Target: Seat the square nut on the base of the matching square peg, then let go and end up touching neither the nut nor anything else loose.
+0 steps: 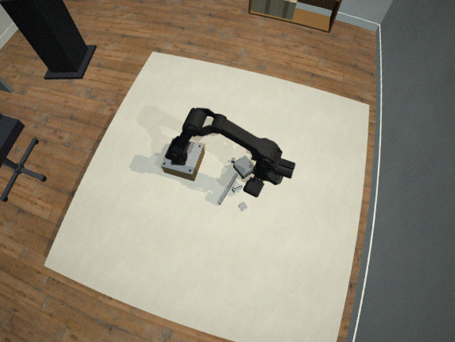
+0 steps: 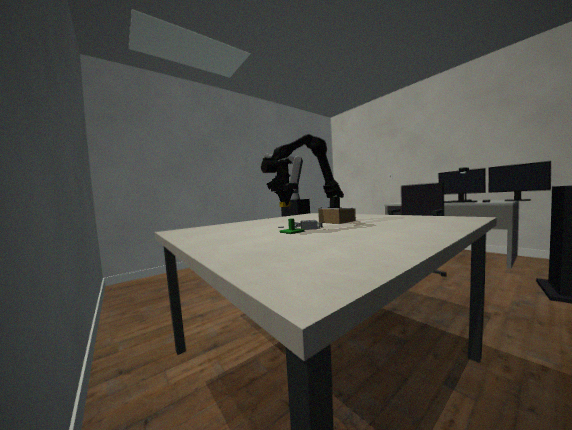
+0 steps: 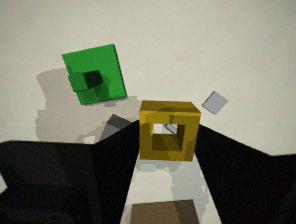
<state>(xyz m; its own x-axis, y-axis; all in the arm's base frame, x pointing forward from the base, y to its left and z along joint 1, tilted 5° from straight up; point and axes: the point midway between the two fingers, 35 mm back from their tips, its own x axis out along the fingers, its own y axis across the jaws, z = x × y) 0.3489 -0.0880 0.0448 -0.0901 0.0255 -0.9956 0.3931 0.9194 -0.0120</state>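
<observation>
Now: hand 6 cm past the grey block, 10 cm to the right of it and 13 cm above it. The rest, counted from my hand: long grey bar: 12 cm behind, 1 cm to the right, 14 cm below.
</observation>
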